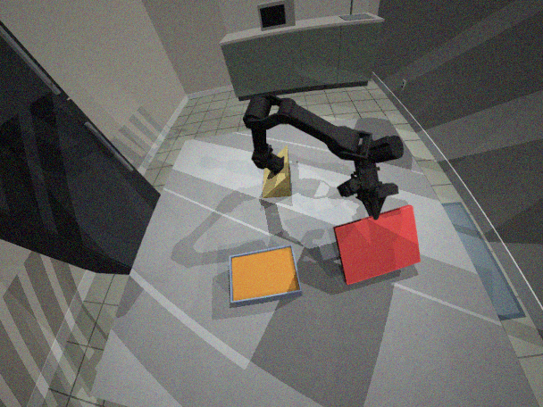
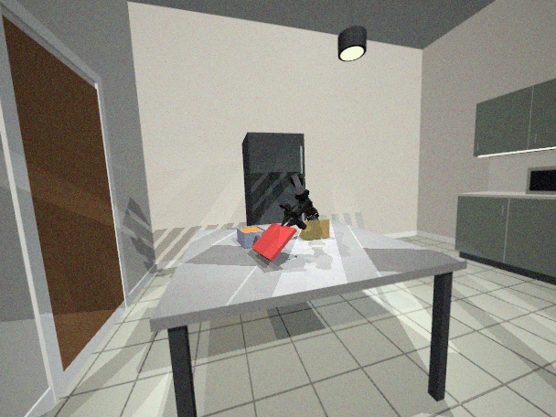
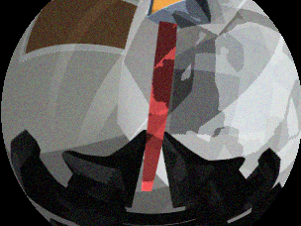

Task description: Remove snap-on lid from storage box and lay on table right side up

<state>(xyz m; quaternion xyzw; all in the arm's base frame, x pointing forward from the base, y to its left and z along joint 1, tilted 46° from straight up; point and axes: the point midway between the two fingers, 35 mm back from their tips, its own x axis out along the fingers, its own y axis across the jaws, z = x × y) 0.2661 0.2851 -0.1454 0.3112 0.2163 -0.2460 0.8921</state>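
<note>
Right now my gripper tip is 6 cm short of the red lid, 5 cm above it and 2 cm to the right of it. Also, from my gripper tip: storage box: 33 cm to the right, 15 cm ahead, 11 cm below.
</note>
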